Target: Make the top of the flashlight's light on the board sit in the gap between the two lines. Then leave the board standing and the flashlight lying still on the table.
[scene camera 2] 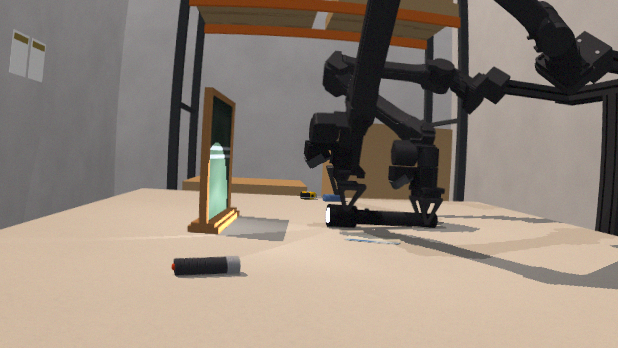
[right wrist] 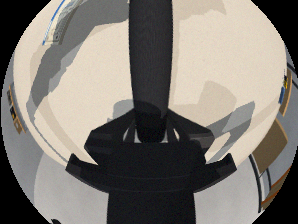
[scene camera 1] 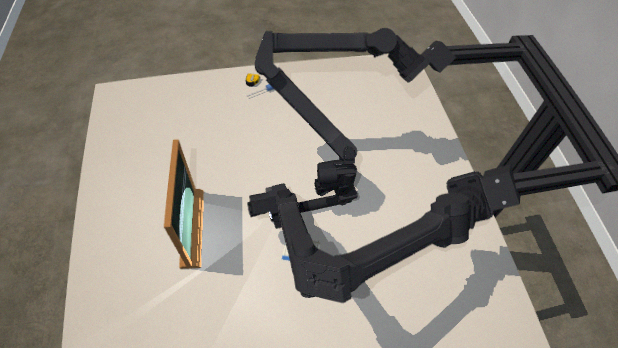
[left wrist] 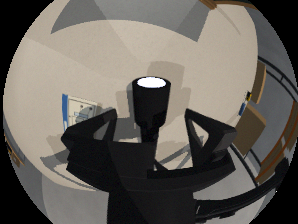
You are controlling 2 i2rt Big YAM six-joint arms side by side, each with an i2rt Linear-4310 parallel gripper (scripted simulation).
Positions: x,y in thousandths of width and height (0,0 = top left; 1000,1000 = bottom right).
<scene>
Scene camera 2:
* left gripper: 553,582
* right gripper: 685,642
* wood-framed board: 354,381
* black cylinder: 371,760
</scene>
